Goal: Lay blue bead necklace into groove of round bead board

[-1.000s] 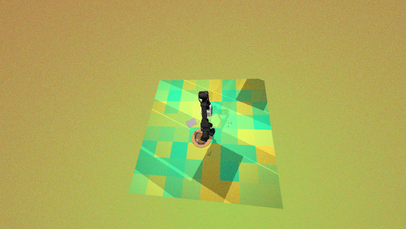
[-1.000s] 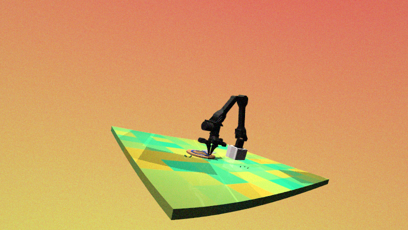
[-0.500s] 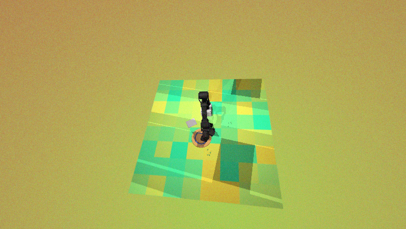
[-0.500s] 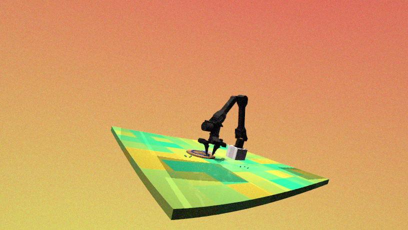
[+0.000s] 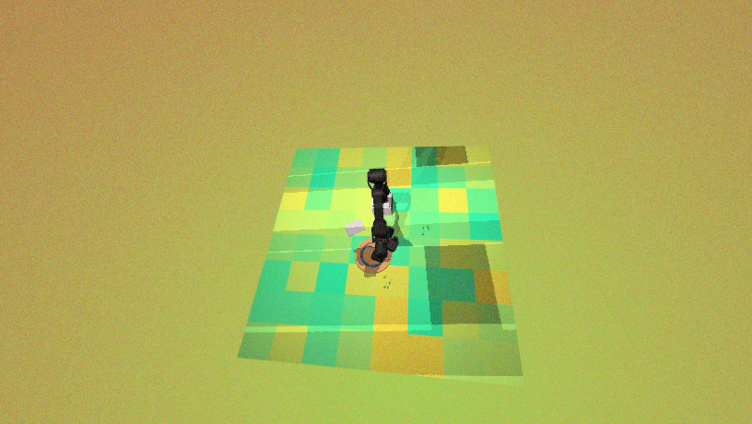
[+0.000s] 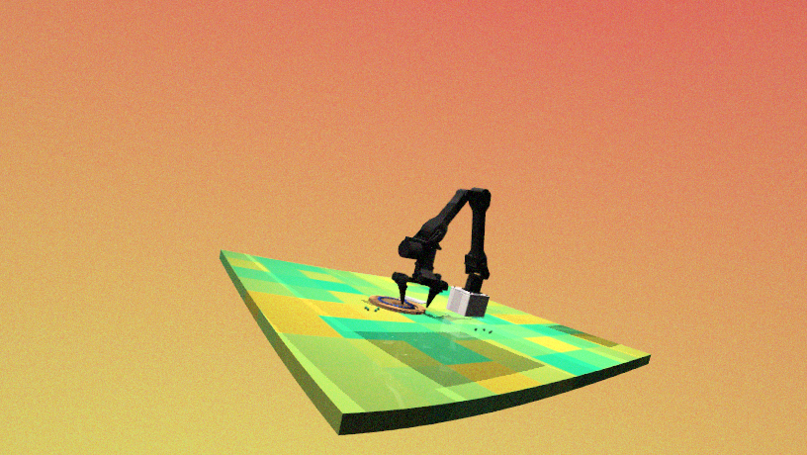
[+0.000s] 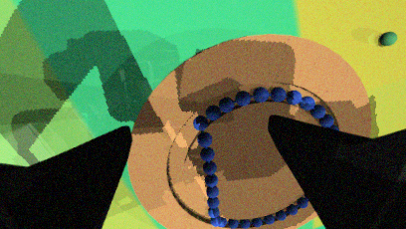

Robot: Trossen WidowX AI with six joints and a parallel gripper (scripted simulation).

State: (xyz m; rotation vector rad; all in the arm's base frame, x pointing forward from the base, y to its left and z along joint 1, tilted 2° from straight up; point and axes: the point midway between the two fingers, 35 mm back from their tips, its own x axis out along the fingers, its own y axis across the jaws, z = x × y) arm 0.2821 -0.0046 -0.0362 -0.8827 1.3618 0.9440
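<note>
My gripper tip is 2 cm short of the round bead board, 6 cm to the left of it and 1 cm above it. From my gripper tip the other things lie so: flat grey piece: 15 cm behind, 17 cm to the right, 2 cm below.
</note>
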